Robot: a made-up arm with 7 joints.
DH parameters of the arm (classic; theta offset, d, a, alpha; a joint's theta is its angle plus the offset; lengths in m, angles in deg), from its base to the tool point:
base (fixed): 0 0 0 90
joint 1: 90 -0.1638 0 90
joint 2: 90 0 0 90
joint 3: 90 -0.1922 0 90
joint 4: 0 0 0 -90
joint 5: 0 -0.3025 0 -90
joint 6: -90 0 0 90
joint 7: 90 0 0 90
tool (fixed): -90 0 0 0
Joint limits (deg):
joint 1: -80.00..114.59
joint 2: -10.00..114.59
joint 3: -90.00..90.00
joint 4: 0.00..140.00
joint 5: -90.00..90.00
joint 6: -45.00..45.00
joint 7: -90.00..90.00
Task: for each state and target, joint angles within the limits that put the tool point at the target. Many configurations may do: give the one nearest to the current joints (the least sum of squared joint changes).
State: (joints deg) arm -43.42 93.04 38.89 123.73 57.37 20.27 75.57
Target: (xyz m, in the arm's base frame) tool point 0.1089 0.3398 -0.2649
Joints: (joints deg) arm -75.18 69.69 18.73 97.63 57.37 20.27 75.57
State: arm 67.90 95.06 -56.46 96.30 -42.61 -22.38 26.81
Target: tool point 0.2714 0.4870 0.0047
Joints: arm 62.58 90.41 -61.82 64.70 -42.61 -22.38 26.81
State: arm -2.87 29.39 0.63 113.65 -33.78 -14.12 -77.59
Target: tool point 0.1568 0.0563 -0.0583
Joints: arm -13.14 32.02 -31.66 139.87 -33.78 -14.12 -77.59
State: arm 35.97 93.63 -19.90 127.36 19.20 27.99 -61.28
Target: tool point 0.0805 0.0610 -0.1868
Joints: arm -0.97 62.84 -68.46 131.14 19.20 27.99 -61.28
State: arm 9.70 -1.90 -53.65 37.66 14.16 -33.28 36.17
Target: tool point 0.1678 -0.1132 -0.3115
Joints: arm 12.48 -10.00 -65.69 50.81 14.16 -33.28 36.17
